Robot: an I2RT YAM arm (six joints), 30 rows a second.
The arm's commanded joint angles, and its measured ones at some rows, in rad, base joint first. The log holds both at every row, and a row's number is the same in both.
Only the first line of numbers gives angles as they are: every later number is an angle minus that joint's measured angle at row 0.
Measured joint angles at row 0:
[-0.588, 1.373, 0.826, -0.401, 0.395, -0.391]
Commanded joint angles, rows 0 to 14:
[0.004, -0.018, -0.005, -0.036, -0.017, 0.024]
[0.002, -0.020, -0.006, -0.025, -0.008, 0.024]
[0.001, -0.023, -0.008, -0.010, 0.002, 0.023]
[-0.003, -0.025, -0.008, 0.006, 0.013, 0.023]
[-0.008, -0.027, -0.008, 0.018, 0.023, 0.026]
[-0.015, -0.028, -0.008, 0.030, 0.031, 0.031]
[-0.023, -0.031, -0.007, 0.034, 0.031, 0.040]
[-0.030, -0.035, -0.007, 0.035, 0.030, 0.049]
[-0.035, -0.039, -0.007, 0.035, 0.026, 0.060]
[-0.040, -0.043, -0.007, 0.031, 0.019, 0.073]
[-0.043, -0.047, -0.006, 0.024, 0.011, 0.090]
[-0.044, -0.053, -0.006, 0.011, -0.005, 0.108]
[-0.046, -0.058, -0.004, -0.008, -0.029, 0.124]
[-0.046, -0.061, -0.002, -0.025, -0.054, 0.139]
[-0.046, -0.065, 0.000, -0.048, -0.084, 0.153]
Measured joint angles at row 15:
[-0.041, -0.040, -0.001, 0.004, -0.028, 0.078]
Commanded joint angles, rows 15 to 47:
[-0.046, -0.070, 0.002, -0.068, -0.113, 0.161]
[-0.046, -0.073, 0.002, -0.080, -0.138, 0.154]
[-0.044, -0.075, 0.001, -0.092, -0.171, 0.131]
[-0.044, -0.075, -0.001, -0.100, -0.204, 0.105]
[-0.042, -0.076, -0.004, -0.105, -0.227, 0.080]
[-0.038, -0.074, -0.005, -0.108, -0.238, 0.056]
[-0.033, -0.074, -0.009, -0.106, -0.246, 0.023]
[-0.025, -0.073, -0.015, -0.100, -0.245, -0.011]
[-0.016, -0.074, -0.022, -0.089, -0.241, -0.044]
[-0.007, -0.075, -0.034, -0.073, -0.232, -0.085]
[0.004, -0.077, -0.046, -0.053, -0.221, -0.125]
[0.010, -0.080, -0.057, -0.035, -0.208, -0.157]
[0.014, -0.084, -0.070, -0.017, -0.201, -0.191]
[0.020, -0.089, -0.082, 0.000, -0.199, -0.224]
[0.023, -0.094, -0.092, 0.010, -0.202, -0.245]
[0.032, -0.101, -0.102, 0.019, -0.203, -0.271]
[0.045, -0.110, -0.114, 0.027, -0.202, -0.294]
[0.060, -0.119, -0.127, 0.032, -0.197, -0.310]
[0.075, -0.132, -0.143, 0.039, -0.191, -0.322]
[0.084, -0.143, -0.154, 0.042, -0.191, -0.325]
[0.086, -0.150, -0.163, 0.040, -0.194, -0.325]
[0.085, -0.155, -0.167, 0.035, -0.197, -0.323]
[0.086, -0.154, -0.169, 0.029, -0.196, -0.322]
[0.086, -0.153, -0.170, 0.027, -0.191, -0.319]
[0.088, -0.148, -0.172, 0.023, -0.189, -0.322]
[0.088, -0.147, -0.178, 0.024, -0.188, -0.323]
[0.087, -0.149, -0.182, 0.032, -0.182, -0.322]
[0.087, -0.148, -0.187, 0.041, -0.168, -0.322]
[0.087, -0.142, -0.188, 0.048, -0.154, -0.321]
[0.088, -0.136, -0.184, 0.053, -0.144, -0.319]
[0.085, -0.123, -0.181, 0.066, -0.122, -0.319]
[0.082, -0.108, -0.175, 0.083, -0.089, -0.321]
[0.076, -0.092, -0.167, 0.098, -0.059, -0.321]
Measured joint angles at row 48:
[0.048, -0.122, -0.151, 0.134, -0.034, -0.310]
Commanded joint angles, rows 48 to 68:
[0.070, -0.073, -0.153, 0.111, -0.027, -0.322]
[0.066, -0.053, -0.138, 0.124, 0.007, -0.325]
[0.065, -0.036, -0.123, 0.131, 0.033, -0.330]
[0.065, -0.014, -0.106, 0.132, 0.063, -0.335]
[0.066, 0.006, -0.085, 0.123, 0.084, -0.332]
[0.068, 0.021, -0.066, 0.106, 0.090, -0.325]
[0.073, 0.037, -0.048, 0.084, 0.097, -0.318]
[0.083, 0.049, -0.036, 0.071, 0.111, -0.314]
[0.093, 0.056, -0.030, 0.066, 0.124, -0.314]
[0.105, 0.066, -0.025, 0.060, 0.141, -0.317]
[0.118, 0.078, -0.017, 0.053, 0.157, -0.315]
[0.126, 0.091, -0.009, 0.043, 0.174, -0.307]
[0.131, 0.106, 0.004, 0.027, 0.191, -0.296]
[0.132, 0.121, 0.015, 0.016, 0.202, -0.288]
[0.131, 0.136, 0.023, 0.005, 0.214, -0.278]
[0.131, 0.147, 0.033, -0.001, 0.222, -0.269]
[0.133, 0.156, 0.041, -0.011, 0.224, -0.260]
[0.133, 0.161, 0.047, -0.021, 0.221, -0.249]
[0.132, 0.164, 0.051, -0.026, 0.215, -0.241]
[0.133, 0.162, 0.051, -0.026, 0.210, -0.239]
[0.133, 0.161, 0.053, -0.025, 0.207, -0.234]
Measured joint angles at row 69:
[0.132, 0.159, 0.014, 0.015, 0.195, -0.274]
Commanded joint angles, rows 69 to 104:
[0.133, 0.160, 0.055, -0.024, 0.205, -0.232]
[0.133, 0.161, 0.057, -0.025, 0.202, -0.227]
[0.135, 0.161, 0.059, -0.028, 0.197, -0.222]
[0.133, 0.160, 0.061, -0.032, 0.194, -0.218]
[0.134, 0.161, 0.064, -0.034, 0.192, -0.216]
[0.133, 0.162, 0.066, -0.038, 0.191, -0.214]
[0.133, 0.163, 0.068, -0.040, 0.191, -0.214]
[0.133, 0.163, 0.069, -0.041, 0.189, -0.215]
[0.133, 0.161, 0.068, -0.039, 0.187, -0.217]
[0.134, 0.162, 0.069, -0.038, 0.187, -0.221]
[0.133, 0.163, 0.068, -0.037, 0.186, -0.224]
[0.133, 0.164, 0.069, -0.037, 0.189, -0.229]
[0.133, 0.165, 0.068, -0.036, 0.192, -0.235]
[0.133, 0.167, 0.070, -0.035, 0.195, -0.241]
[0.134, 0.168, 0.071, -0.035, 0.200, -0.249]
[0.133, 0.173, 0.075, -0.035, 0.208, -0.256]
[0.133, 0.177, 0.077, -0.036, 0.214, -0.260]
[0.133, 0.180, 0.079, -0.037, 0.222, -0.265]
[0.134, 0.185, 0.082, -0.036, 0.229, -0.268]
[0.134, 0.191, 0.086, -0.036, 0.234, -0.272]
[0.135, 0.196, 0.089, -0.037, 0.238, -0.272]
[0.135, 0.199, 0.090, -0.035, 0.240, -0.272]
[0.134, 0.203, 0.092, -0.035, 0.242, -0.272]
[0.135, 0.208, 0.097, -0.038, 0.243, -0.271]
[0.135, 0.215, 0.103, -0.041, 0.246, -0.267]
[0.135, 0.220, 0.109, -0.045, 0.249, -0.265]
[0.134, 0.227, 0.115, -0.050, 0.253, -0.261]
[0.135, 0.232, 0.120, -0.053, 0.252, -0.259]
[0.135, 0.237, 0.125, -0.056, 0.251, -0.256]
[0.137, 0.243, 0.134, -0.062, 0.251, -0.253]
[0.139, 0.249, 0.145, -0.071, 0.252, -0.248]
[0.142, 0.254, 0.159, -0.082, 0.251, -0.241]
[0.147, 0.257, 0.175, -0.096, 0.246, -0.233]
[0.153, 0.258, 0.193, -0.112, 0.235, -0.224]
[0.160, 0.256, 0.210, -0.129, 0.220, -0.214]
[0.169, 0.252, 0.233, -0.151, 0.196, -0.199]
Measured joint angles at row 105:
[0.151, 0.251, 0.156, -0.098, 0.229, -0.245]
